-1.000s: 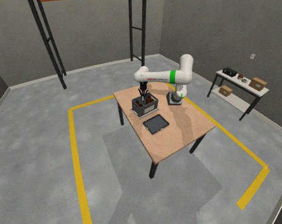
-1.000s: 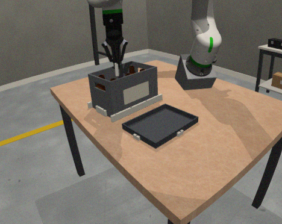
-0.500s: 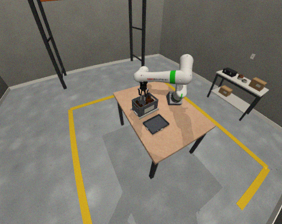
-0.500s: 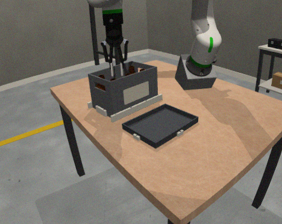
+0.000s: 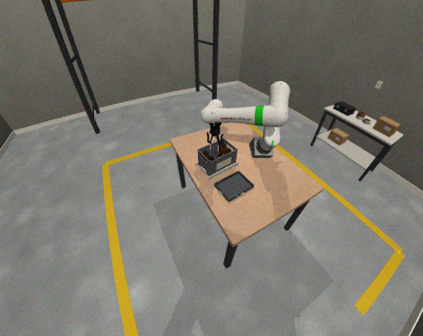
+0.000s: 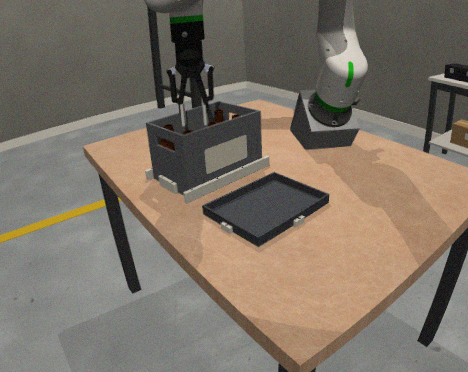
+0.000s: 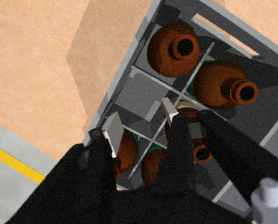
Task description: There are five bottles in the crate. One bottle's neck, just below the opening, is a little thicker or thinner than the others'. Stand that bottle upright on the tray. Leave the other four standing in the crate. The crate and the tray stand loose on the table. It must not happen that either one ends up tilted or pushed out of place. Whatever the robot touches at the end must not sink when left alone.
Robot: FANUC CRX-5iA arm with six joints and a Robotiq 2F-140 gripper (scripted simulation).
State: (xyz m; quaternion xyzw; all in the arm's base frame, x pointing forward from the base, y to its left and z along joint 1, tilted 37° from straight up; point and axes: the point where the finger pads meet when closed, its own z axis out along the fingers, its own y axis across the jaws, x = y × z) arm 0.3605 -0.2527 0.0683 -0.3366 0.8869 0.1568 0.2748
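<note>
Right now the dark grey crate is 40 mm to the left of my hand and 90 mm below it. The rest, counted from my hand: dark tray (20 mm ahead, 320 mm to the left, 160 mm below); bottle (90 mm behind, 80 mm below).
</note>
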